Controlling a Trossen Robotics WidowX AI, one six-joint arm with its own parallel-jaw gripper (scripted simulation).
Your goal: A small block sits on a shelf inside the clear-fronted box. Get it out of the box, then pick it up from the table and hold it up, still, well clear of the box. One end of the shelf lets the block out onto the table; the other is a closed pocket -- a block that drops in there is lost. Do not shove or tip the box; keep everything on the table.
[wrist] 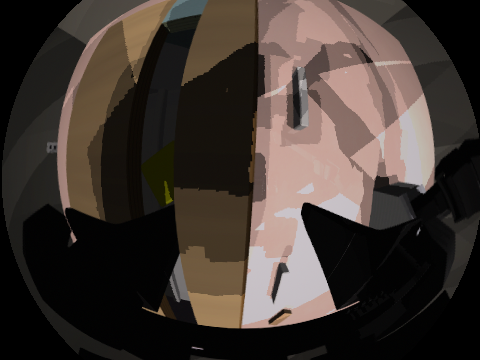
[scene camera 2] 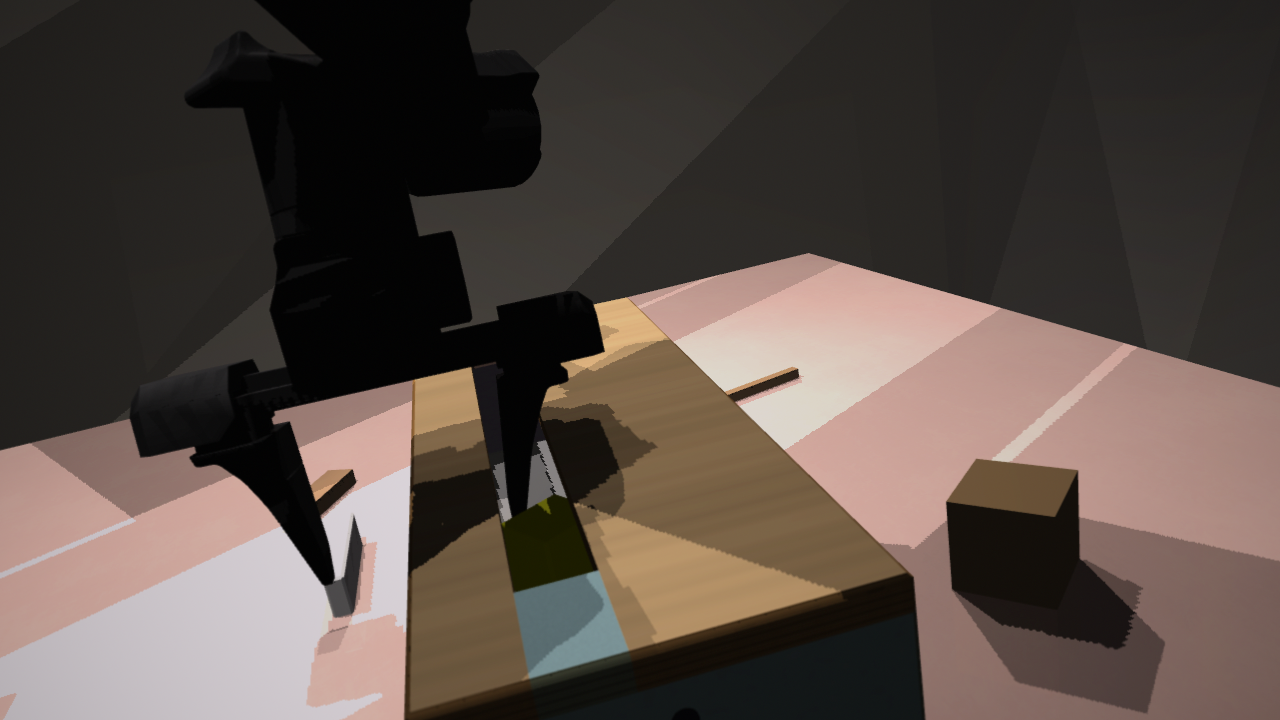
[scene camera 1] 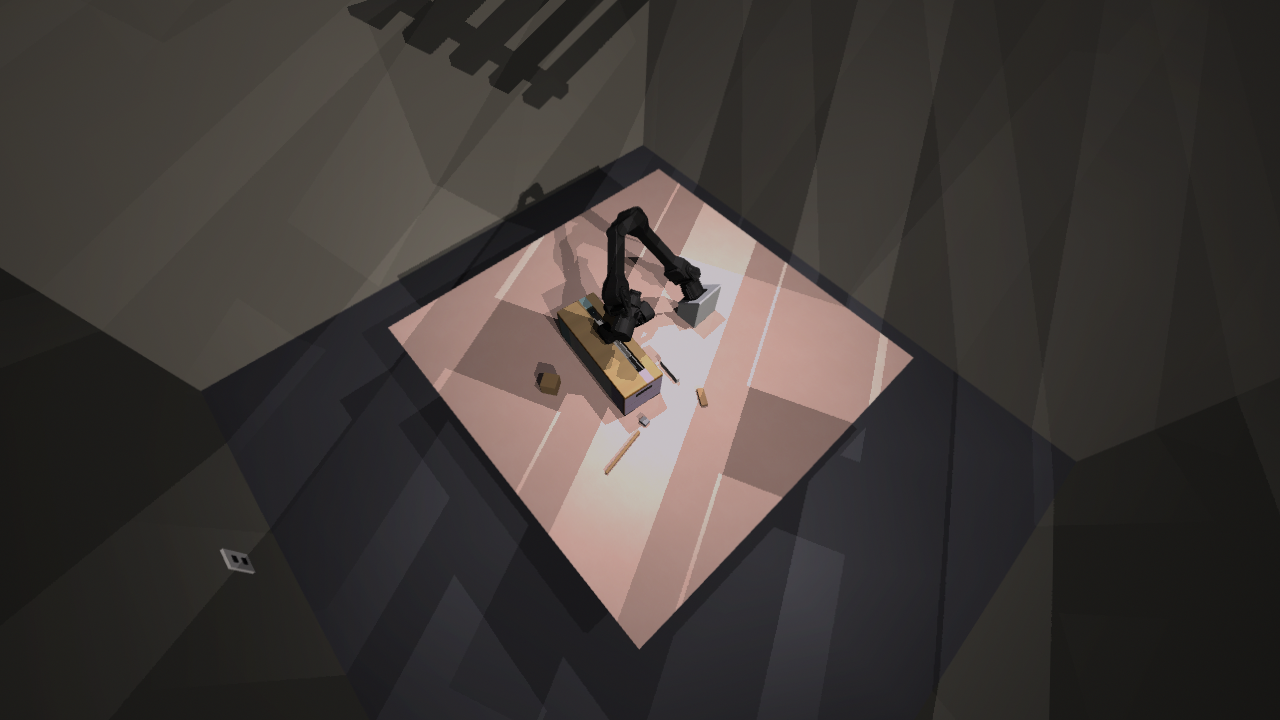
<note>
I see my gripper (scene camera 2: 426, 557), a wooden-topped box (scene camera 2: 724, 574) and a brown cube (scene camera 2: 1013, 529).
The wooden-topped box shows as well in the wrist view (wrist: 153, 79) and in scene camera 1 (scene camera 1: 626, 373). My gripper is seen too in the wrist view (wrist: 250, 207). The wrist view misses the brown cube, which is hidden by the wooden-topped box.
</note>
